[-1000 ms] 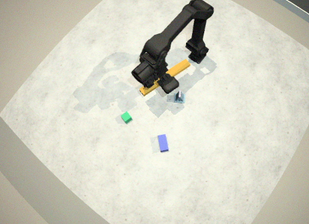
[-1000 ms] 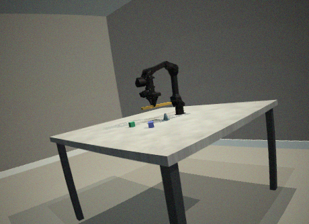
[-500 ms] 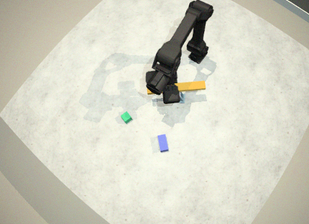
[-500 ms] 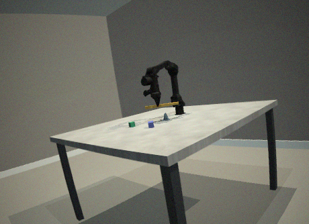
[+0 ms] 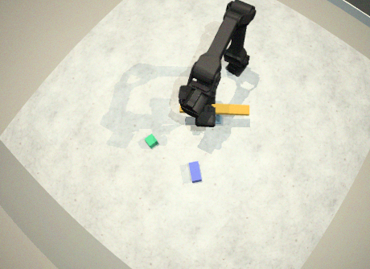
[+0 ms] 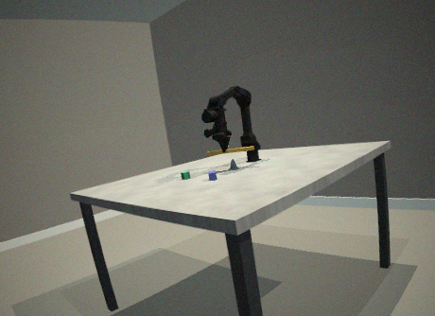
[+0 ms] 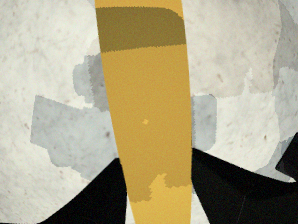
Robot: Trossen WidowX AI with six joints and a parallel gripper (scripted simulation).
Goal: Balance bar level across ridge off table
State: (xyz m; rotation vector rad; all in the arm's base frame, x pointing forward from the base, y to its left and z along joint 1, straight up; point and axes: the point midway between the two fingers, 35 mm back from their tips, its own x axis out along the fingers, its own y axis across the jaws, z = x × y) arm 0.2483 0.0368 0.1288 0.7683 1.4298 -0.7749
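The ridge lies 2 cm behind my gripper tip, 2 cm to the left of it and 4 cm below it. Also, from my gripper tip: blue block (19 cm ahead, 9 cm to the left, 8 cm below); then green cube (19 cm ahead, 10 cm to the right, 8 cm below); then orange bar (2 cm behind, 2 cm to the left).
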